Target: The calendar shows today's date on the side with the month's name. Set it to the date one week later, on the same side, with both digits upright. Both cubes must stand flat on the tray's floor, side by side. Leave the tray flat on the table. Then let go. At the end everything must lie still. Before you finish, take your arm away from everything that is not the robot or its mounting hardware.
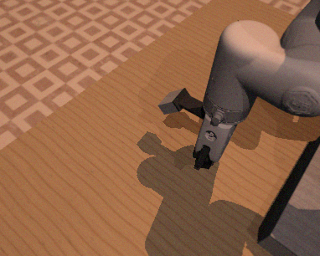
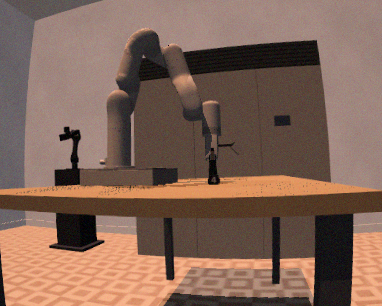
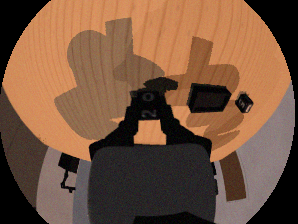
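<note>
The black digit cube lies 2 cm below my hand. From my hand the other things lie so: black cube: 21 cm to the right, 3 cm ahead, 2 cm below.
</note>
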